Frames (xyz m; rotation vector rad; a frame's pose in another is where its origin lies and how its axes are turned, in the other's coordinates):
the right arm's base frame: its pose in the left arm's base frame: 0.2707 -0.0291 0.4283 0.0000 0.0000 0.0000
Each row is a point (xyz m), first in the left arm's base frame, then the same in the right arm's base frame.
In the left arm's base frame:
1: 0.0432 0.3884 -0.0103
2: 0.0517 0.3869 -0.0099
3: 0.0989 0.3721 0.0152
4: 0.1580 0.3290 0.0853
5: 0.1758 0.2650 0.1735
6: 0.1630 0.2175 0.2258
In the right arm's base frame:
1: -0.2275 0.4175 -0.4386
2: -0.2190 0.4160 -0.4382
3: -0.1718 0.4012 -0.4131
4: -0.1127 0.3581 -0.3430
5: -0.0949 0.2941 -0.2548
6: -0.1077 0.2466 -0.2025

